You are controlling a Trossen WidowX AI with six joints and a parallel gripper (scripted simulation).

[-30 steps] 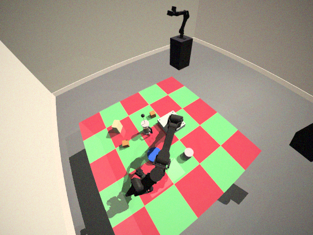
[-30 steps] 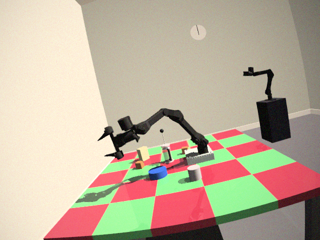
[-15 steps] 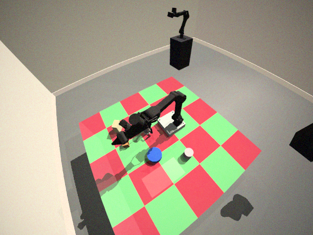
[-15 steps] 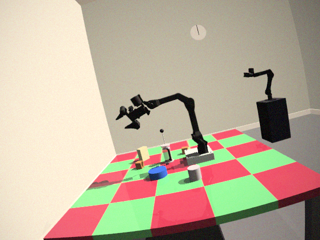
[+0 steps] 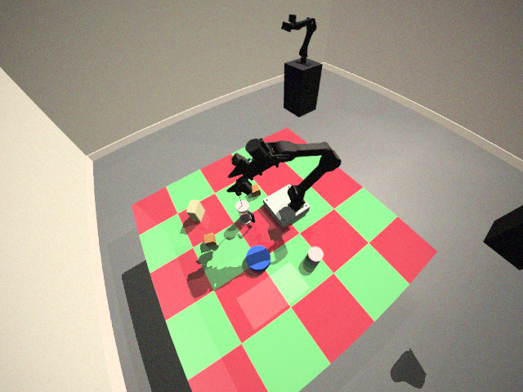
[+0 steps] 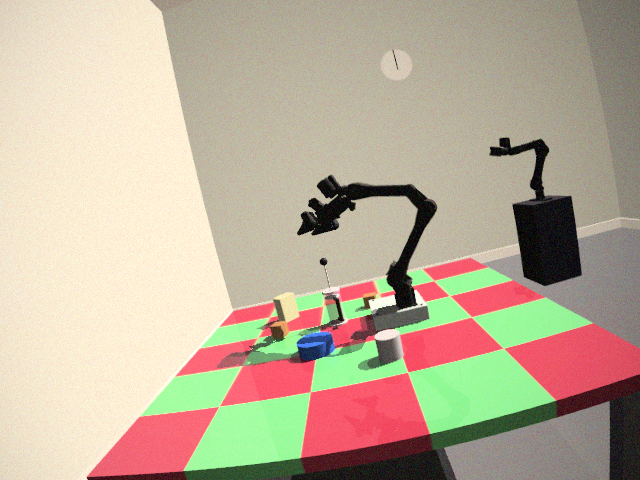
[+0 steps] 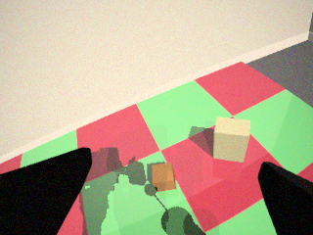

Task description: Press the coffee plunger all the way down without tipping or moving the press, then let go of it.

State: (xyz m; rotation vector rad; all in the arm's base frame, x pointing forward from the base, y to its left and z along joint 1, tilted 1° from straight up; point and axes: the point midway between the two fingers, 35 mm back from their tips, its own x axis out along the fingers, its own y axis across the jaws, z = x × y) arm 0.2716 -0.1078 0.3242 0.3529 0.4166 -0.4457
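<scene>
Now: gripper tip 50 mm past the coffee press and 240 mm above it. Round my gripper tip: grey cylinder 190 mm behind, 380 mm to the left, 330 mm below.
</scene>
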